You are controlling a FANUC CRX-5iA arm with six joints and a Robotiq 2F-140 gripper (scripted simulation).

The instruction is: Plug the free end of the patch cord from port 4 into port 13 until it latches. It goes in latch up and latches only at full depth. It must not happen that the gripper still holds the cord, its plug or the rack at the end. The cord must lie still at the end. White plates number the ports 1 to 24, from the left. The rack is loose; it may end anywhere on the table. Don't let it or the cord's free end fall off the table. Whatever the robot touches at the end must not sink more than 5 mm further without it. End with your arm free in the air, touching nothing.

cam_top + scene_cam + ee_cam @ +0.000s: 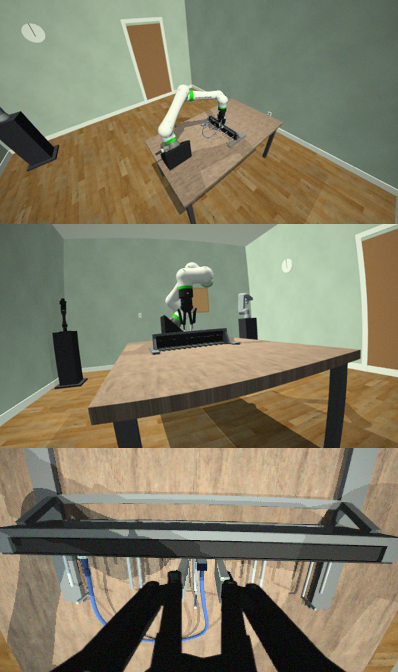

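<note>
Right now my hand is 3 cm above the free end of patch cord and 1 cm short of it.
</note>
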